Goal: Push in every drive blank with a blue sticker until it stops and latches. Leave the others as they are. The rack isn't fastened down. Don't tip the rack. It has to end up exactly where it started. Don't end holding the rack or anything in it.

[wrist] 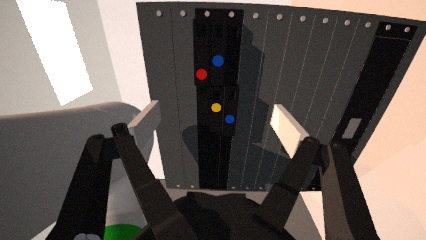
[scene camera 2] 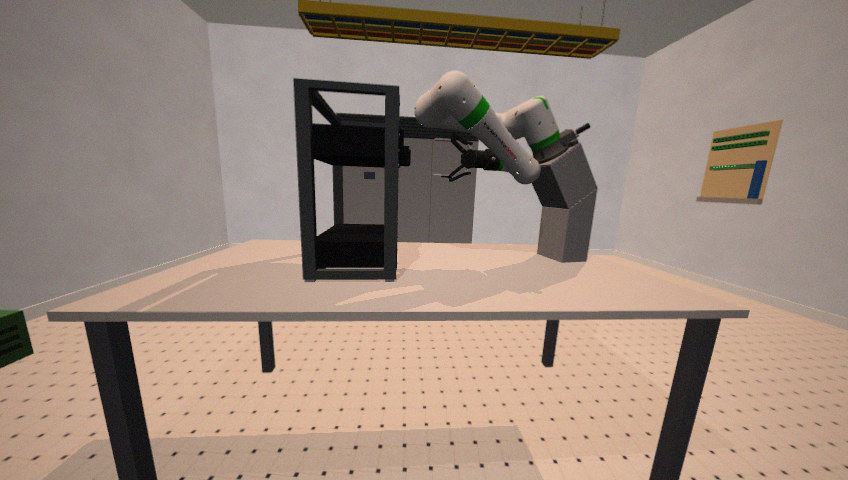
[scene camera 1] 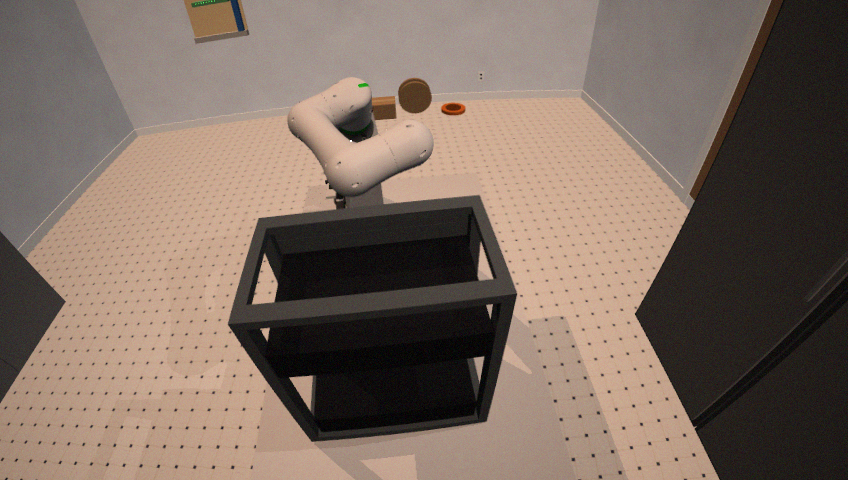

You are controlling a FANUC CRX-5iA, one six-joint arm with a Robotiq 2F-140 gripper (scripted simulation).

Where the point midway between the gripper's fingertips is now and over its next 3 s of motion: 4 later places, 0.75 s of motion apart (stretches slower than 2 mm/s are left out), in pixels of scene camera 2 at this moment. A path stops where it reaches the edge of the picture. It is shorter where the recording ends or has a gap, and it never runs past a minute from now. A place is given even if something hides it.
My gripper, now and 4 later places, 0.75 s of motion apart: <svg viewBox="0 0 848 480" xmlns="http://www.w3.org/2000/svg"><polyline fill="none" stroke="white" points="434,157 431,160 429,159 426,155 420,155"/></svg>
